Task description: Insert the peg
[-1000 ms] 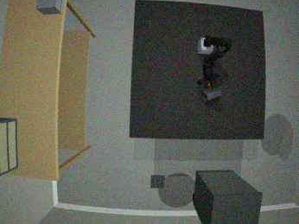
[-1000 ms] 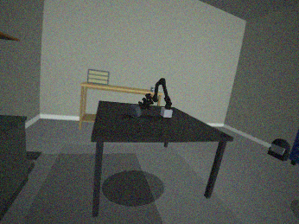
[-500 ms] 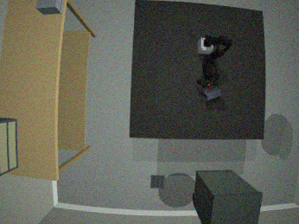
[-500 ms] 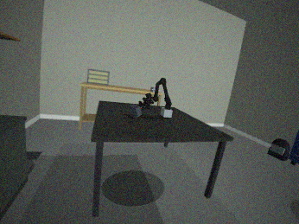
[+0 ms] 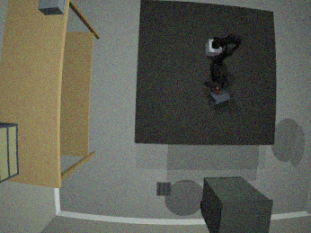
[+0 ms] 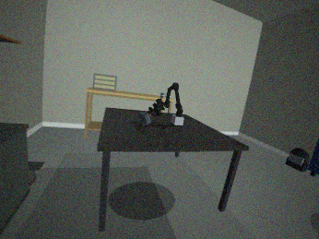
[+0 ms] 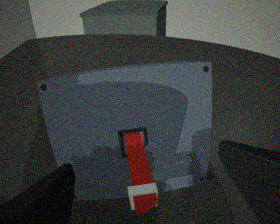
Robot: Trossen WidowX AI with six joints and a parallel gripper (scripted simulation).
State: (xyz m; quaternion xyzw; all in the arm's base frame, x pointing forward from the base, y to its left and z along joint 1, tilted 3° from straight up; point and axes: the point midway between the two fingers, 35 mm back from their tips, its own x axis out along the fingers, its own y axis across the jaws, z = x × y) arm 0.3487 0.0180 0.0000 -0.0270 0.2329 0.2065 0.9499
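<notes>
My gripper tip is 10 mm to the right of the red peg and 10 mm above it. From my gripper tip the other things lie so: sloped panel (50 mm ahead, 30 mm to the left, 30 mm below).
</notes>
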